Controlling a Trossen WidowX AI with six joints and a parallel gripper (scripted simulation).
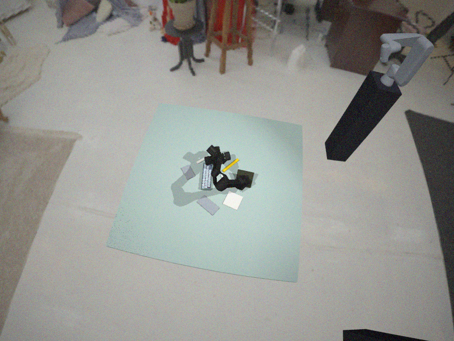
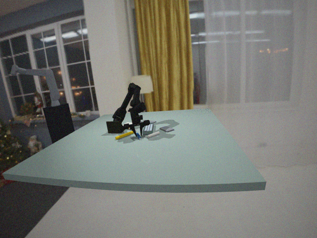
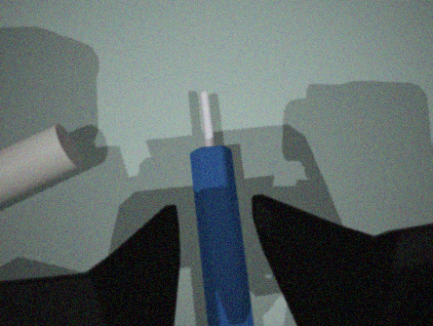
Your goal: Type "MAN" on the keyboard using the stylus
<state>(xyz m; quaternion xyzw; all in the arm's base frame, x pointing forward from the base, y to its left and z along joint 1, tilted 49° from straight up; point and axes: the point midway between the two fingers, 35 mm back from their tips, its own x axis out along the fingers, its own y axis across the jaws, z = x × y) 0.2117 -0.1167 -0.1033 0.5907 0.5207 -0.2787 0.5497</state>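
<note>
Now: gripper tip 70 mm short of the M key and 90 mm to the right of it. Also, from my gripper tip: blue stylus (10 mm to the right); then stylus tip (20 mm ahead, 40 mm to the right); then white cylinder (100 mm ahead, 20 mm to the left).
</note>
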